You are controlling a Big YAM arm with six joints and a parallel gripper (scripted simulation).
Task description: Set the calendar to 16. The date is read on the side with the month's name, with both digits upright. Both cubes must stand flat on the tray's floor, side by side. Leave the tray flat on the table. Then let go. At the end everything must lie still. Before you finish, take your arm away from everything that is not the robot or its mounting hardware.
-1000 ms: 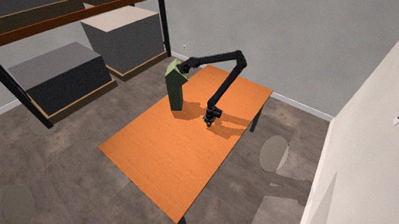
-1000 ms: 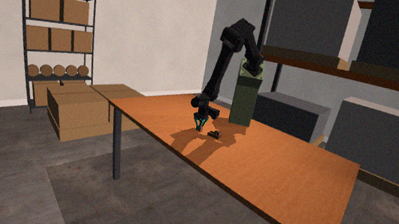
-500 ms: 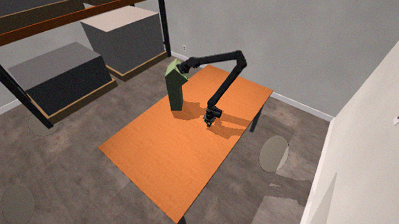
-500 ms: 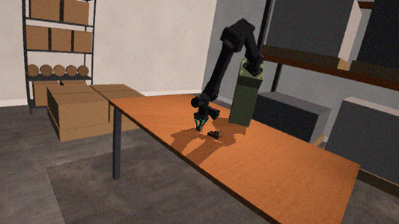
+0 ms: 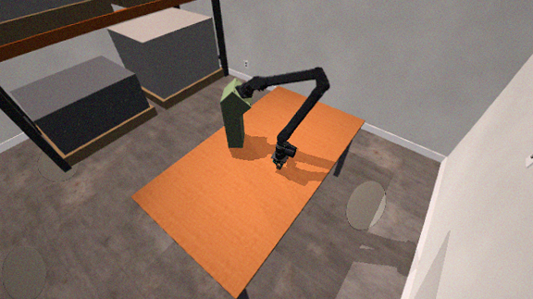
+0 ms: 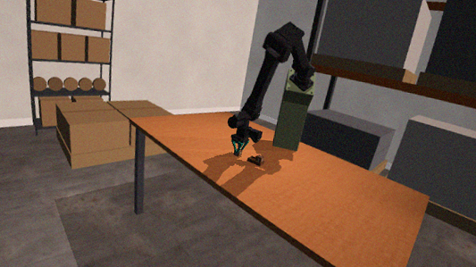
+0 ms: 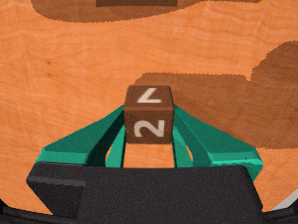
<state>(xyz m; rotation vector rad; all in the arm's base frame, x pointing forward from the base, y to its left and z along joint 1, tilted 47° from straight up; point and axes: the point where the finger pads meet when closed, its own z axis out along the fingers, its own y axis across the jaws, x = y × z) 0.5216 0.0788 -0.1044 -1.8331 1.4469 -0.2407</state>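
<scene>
Now: hand 10 mm above the brown calendar cube. Round my hand: dark calendar tray 100 mm to the left, 50 mm behind, 10 mm below.
</scene>
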